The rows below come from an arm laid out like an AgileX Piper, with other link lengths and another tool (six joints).
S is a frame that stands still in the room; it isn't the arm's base.
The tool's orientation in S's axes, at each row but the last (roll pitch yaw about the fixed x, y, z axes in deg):
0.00, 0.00, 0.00
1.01, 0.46, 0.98
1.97, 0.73, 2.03
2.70, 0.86, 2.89
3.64, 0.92, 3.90
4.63, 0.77, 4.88
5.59, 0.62, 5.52
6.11, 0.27, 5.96
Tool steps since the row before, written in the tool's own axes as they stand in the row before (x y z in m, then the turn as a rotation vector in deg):
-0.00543, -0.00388, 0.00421, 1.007, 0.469, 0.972
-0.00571, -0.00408, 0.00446, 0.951, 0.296, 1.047
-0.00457, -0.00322, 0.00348, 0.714, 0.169, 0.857
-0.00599, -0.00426, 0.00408, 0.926, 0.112, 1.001
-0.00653, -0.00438, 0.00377, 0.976, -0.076, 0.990
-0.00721, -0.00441, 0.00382, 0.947, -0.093, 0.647
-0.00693, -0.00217, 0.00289, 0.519, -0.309, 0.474
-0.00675, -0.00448, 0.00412, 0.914, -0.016, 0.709
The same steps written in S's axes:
-0.00543, -0.00388, 0.00421, 1.007, 0.469, 0.972
-0.00560, -0.00425, 0.00443, 0.955, 0.294, 1.044
-0.00441, -0.00350, 0.00343, 0.720, 0.165, 0.853
-0.00570, -0.00474, 0.00396, 0.937, 0.112, 0.991
-0.00614, -0.00504, 0.00359, 0.999, -0.071, 0.967
-0.00674, -0.00530, 0.00355, 0.964, -0.063, 0.625
-0.00663, -0.00309, 0.00274, 0.555, -0.302, 0.436
-0.00619, -0.00557, 0.00365, 0.922, 0.004, 0.699

